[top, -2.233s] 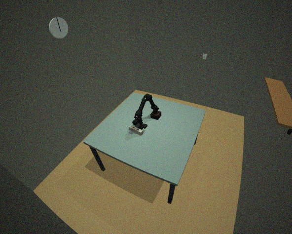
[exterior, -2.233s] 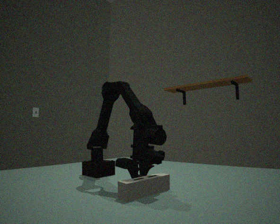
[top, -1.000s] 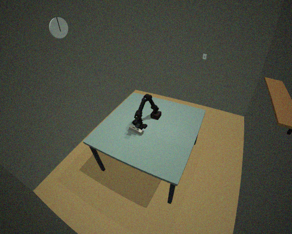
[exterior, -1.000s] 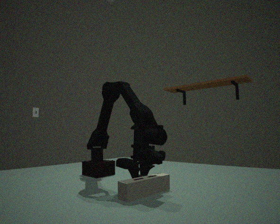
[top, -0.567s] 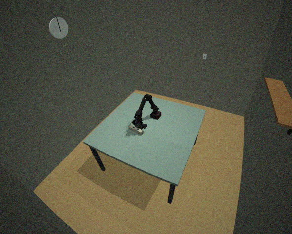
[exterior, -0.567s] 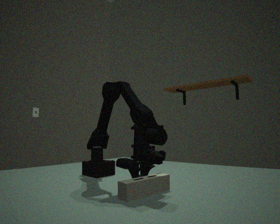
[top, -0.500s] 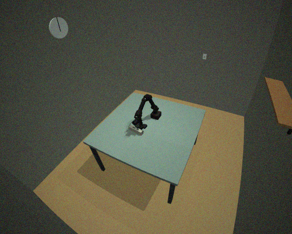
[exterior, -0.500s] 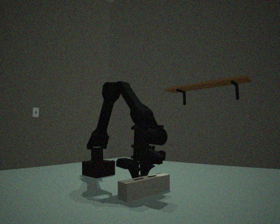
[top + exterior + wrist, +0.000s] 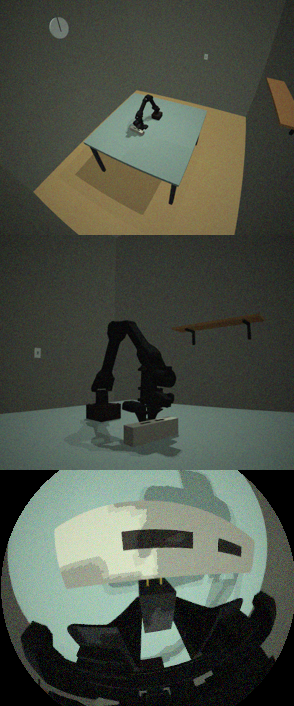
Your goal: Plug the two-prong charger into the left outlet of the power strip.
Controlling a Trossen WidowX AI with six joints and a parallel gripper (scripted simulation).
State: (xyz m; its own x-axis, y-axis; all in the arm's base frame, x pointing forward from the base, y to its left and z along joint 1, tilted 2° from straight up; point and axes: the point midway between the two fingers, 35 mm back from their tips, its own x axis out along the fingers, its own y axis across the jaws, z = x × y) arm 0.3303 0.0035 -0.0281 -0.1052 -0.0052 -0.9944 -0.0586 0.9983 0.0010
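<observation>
My gripper tip is now 2 cm short of the black two-prong charger and 1 cm below it.
</observation>
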